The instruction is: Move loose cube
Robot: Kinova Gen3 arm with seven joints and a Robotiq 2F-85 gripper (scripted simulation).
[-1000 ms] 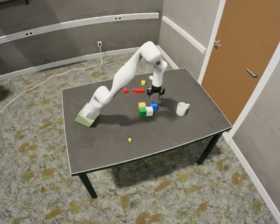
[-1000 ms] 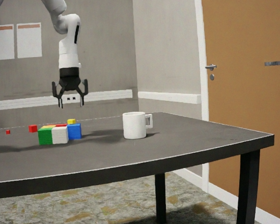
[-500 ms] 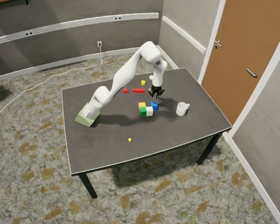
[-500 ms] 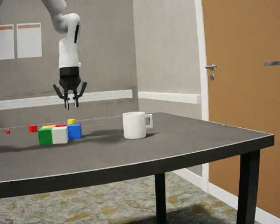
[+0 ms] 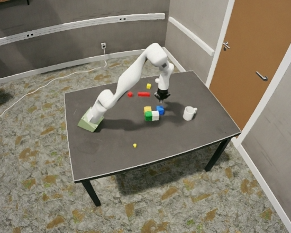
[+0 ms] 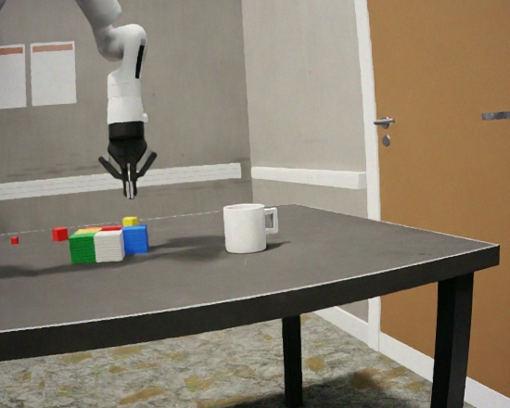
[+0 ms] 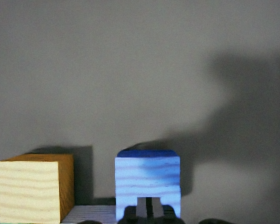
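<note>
Right now the blue cube is 10 cm below my hand. Round my hand: white mug (18 cm ahead, 16 cm to the right, 9 cm below); then tiny yellow cube (34 cm behind, 18 cm to the right, 12 cm below); then red bar (24 cm to the left, 12 cm below).
</note>
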